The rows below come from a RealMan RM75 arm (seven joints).
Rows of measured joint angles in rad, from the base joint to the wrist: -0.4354 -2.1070 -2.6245 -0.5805 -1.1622 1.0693 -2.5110; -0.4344 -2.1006 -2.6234 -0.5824 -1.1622 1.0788 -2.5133; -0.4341 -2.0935 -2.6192 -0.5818 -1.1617 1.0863 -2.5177; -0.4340 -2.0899 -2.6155 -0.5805 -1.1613 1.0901 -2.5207; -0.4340 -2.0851 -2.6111 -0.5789 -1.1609 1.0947 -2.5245; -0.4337 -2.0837 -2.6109 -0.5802 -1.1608 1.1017 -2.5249; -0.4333 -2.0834 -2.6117 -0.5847 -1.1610 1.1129 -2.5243; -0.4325 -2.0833 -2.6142 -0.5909 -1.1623 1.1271 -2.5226; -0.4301 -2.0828 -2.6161 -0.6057 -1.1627 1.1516 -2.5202; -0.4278 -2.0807 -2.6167 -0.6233 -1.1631 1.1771 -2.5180; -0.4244 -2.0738 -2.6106 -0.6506 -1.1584 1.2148 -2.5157; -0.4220 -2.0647 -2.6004 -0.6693 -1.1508 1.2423 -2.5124; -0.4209 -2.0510 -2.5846 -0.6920 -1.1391 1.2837 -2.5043
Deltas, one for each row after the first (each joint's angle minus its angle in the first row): 0.0010 0.0064 0.0011 -0.0019 0.0000 0.0095 -0.0023; 0.0013 0.0135 0.0053 -0.0013 0.0005 0.0170 -0.0067; 0.0014 0.0171 0.0090 0.0000 0.0009 0.0208 -0.0097; 0.0014 0.0219 0.0134 0.0016 0.0013 0.0254 -0.0135; 0.0017 0.0233 0.0136 0.0003 0.0014 0.0324 -0.0139; 0.0021 0.0236 0.0128 -0.0042 0.0012 0.0436 -0.0133; 0.0029 0.0237 0.0103 -0.0104 -0.0001 0.0578 -0.0116; 0.0053 0.0242 0.0084 -0.0252 -0.0005 0.0823 -0.0092; 0.0076 0.0263 0.0078 -0.0428 -0.0009 0.1078 -0.0070; 0.0110 0.0332 0.0139 -0.0701 0.0038 0.1455 -0.0047; 0.0134 0.0423 0.0241 -0.0888 0.0114 0.1730 -0.0014; 0.0145 0.0560 0.0399 -0.1115 0.0231 0.2144 0.0067
